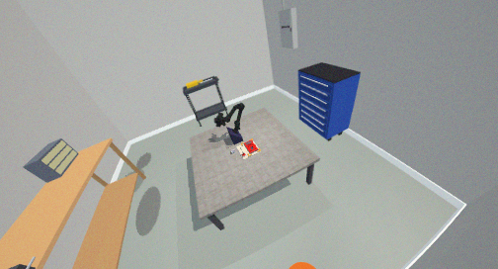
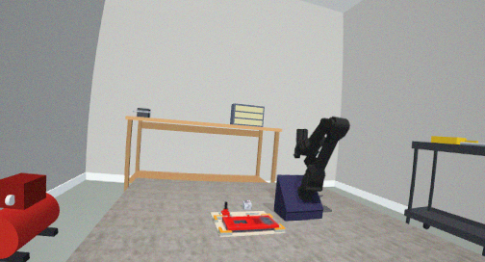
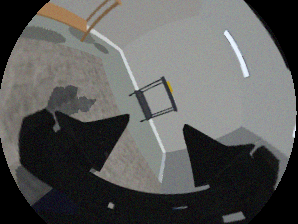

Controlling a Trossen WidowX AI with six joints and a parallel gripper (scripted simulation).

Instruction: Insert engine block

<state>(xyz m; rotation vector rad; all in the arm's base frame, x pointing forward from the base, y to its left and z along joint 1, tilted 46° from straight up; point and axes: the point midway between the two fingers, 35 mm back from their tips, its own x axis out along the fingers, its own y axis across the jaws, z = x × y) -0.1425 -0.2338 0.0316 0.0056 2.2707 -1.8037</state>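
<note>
My gripper tip is now 440 mm short of the grey engine block, 40 mm to the right of it and 270 mm above it.
</note>
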